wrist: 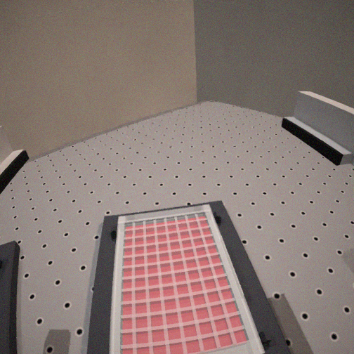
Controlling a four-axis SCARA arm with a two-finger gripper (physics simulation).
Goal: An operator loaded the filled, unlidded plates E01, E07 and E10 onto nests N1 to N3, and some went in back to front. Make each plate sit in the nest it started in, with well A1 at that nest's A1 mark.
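Plate E01 (175, 280), clear-walled with red-filled wells and no lid, lies flat within the dark frame of a nest (104, 280) at the bottom centre of the wrist view. Its far edge lies along the nest's far side. Its near end and label are cut off by the bottom of the view, and I cannot read an A1 mark. My gripper (155, 118) is open and empty; its two black-padded fingers stand wide apart at the left and right edges, above the plate and clear of it. E07 and E10 do not show.
Part of another dark nest frame (9, 300) shows at the lower left edge. The grey perforated table (170, 170) runs back to a beige wall (95, 65) and a darker grey wall (270, 55), which meet in a corner. Shadows fall on the table beside the nest.
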